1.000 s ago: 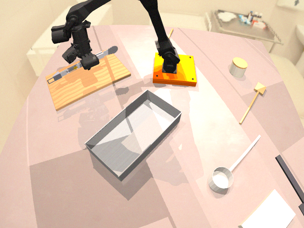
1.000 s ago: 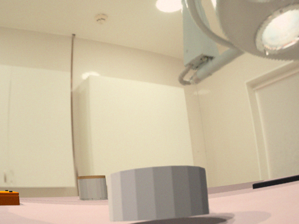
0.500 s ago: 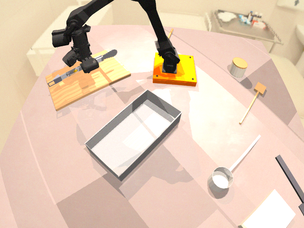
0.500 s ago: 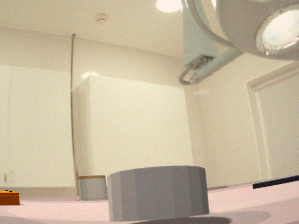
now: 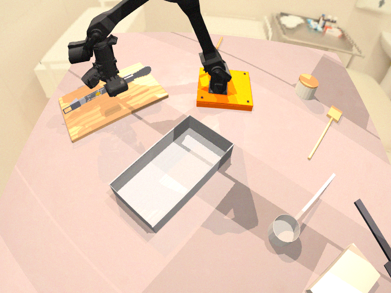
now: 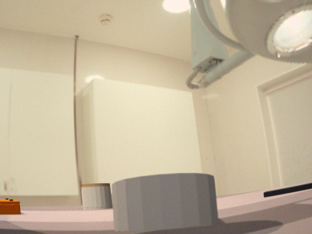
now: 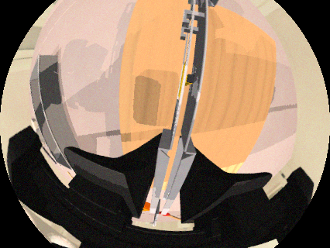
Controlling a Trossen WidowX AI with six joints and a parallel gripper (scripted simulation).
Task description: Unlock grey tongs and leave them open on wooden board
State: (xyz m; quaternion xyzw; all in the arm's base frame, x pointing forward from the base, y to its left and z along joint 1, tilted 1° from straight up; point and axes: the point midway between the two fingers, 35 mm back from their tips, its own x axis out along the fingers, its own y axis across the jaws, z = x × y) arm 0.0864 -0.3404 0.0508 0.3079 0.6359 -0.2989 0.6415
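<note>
Now: gripper tip 3 cm past the wooden board, 4 cm to the left of it and 4 cm above it. Round my gripper tip: lidded jar (16 cm behind, 68 cm to the left, 1 cm below); grey roasting tin (25 cm ahead, 24 cm to the left, 2 cm below); yellow lock piece (3 cm ahead, 4 cm to the right, 4 cm above).
</note>
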